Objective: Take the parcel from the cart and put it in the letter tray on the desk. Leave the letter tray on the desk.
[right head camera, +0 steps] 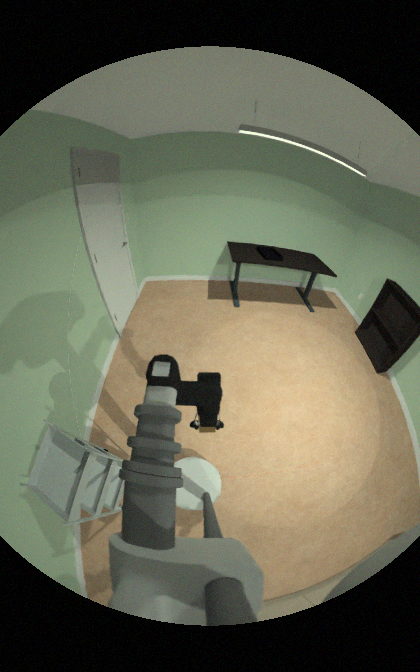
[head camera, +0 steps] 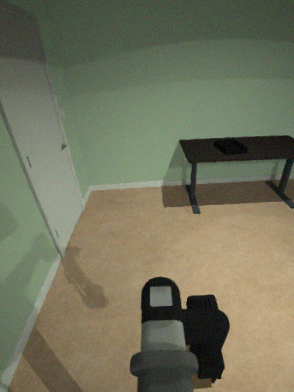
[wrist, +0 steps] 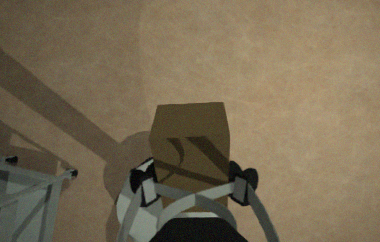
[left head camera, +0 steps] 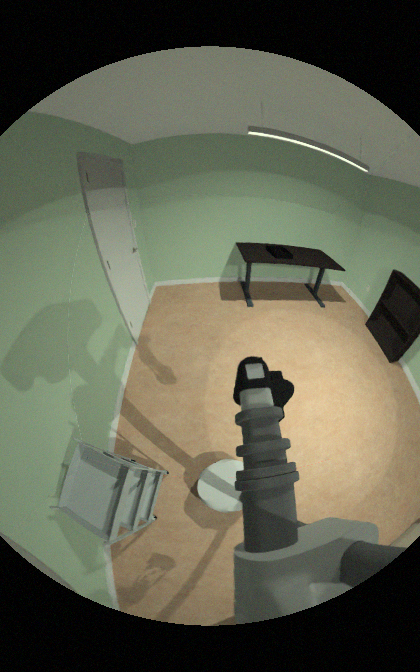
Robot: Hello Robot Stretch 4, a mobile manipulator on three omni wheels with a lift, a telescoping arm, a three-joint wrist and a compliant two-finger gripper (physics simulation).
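Places are measured from the robot's base along level axes (x ahead, y left, z up), in metres.
Pixels of known places: gripper, fingertip midpoint: (head camera: pixel 196 377) (wrist: pixel 193 175).
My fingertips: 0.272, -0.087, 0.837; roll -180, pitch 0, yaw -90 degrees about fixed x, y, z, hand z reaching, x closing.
Observation:
Behind a point stands the place of what it marks, as x, y, z.
The brown box-shaped parcel (wrist: pixel 192 145) {0.311, -0.086, 0.909} (right head camera: pixel 207 429) (head camera: pixel 202 383) {0.252, -0.095, 0.870} is held between the two fingertips of my gripper (wrist: pixel 193 175) {0.272, -0.087, 0.837} (right head camera: pixel 207 425), which is shut on it, above the floor. The black letter tray (head camera: pixel 230 146) {2.467, -0.936, 0.695} (left head camera: pixel 279 251) (right head camera: pixel 269 253) lies on the left part of the dark desk (head camera: pixel 270 149) {2.316, -1.356, 0.693} (left head camera: pixel 312 258) (right head camera: pixel 302 260), against the far wall and well away from my gripper. The grey cart (left head camera: pixel 90 485) (right head camera: pixel 57 467) (wrist: pixel 25 205) {-0.019, 0.621, 0.105} stands by the left wall. In the left head camera view the parcel is hidden behind the wrist.
A pale round disc (left head camera: pixel 220 486) (right head camera: pixel 200 484) (wrist: pixel 142 220) {-0.043, 0.103, 0.187}, my base, is low on the floor under the arm. A dark shelf unit (left head camera: pixel 398 273) (right head camera: pixel 391 283) stands by the right wall. A white door (head camera: pixel 37 130) {1.824, 0.987, 1.172} (left head camera: pixel 115 250) (right head camera: pixel 102 245) is in the left wall.

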